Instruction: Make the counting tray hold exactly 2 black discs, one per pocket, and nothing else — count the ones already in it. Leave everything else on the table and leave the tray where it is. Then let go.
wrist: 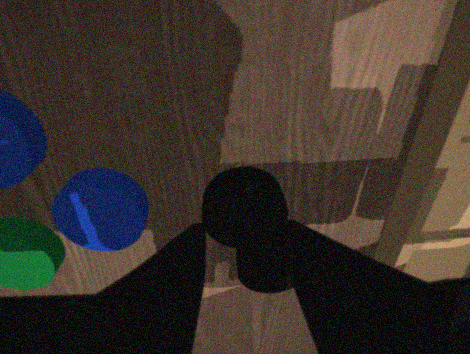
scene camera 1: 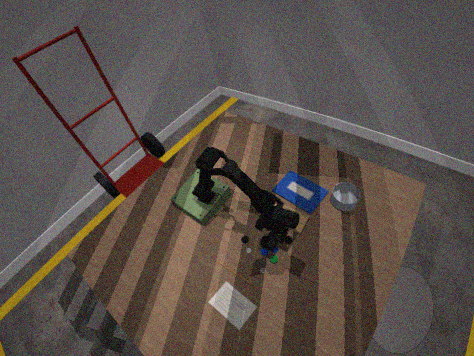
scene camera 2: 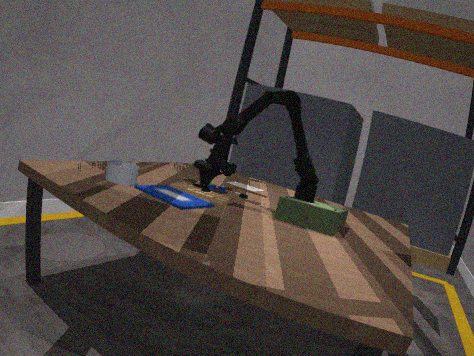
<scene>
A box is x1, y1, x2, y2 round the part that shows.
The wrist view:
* my gripper: [0, 220, 469, 353]
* counting tray: [373, 0, 469, 281]
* green disc: [0, 217, 65, 289], on the table
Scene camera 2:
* my gripper: [193, 147, 236, 186]
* grey cup: [105, 160, 138, 185], on the table
</scene>
